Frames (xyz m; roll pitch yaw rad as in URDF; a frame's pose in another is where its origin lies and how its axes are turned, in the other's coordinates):
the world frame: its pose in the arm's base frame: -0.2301 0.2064 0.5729 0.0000 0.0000 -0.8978
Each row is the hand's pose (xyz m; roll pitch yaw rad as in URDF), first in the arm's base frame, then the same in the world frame.
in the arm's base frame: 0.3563 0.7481 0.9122 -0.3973 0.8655 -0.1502
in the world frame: -0.0581 0.7962 0.3393 -0.3973 0.8655 0.7476
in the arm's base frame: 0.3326 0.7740 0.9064 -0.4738 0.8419 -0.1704
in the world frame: -0.0931 0.7938 0.3335 -0.4738 0.8419 0.7274
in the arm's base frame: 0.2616 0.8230 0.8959 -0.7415 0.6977 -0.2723
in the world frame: -0.1757 0.7688 0.3230 -0.7415 0.6977 0.6255
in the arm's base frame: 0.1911 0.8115 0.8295 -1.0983 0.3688 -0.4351
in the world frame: -0.2106 0.7065 0.2566 -1.0983 0.3688 0.4627
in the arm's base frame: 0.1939 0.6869 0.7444 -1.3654 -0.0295 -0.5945
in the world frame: -0.1114 0.6311 0.1715 -1.3654 -0.0295 0.3033
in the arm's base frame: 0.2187 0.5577 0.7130 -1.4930 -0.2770 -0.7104
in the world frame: 0.0050 0.5699 0.1401 -1.4930 -0.2770 0.1874
